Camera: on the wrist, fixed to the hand. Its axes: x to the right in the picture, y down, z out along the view.
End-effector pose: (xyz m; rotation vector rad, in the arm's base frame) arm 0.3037 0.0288 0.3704 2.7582 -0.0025 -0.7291
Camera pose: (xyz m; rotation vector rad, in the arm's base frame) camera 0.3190 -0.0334 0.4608 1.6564 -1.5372 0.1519
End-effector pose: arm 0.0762 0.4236 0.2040 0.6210 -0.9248 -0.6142
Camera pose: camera 0.1387 0.5133 0.2216 -0.4044 -0.7203 0.7232
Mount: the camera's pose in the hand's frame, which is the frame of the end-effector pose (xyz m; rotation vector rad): -0.0257 0.0856 -0.0654 -0.3488 0.3088 1.5794
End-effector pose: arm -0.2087 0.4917 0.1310 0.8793 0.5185 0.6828
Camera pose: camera -0.2970 0.5459 0.1701 0.7229 -0.1603 2.2863
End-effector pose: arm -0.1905 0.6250 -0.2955 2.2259 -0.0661 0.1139
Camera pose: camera -0.2274 0.6247 -0.1911 1.2990 -1.4987 1.1584
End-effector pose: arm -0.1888 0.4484 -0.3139 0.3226 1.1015 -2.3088
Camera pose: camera -0.1198 0.4651 -0.3989 0.9713 0.7986 -0.6736
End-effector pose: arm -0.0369 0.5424 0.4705 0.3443 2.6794 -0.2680
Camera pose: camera -0.0155 0.6343 0.5285 2.1989 1.8127 0.7407
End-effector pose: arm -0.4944 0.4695 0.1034 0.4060 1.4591 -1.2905
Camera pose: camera -0.4484 0.5652 0.0720 1.2035 1.0203 0.2956
